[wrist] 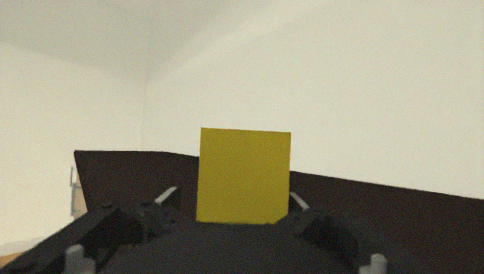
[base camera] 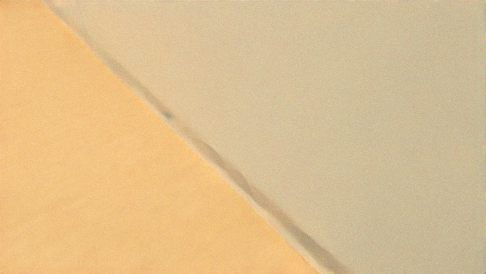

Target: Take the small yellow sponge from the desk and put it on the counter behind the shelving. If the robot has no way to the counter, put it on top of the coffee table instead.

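Frame: origin at the arm's base, x right, y ahead, z up, level; centimetres.
Seen in the pictures: gripper, fingertip midpoint: [wrist: 232, 201].
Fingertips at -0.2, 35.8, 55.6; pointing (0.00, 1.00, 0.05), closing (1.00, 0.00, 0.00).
Observation:
A point is followed by its place in that frame, as x, y, z.
The yellow sponge [wrist: 244, 175] @(0.5, 32.9, 58.3) shows in the middle of the wrist view, between the spread fingers of my gripper [wrist: 232, 201] @(-0.2, 35.8, 55.7). The gripper is open, with a gap visible between the sponge and the left finger; the right finger is close to the sponge's lower right edge. A dark brown, flat-topped surface [wrist: 130, 175] @(-25.9, 68.3, 51.4) lies behind the sponge and runs across to the right. The sponge's lower end is hidden by the gripper body, so I cannot tell what it rests on. The shelving and the coffee table cannot be made out.
A pale wall [wrist: 375, 90] @(39.6, 72.5, 77.8) rises behind the dark surface. At the left edge of that surface, part of a light wooden front with grey handles [wrist: 73, 200] shows. In the base camera view, an orange-tan floor [base camera: 100, 175] @(-23.1, 40.8, -39.6) meets a plain beige wall [base camera: 350, 100] @(5.2, 21.8, -12.1) along a diagonal line.

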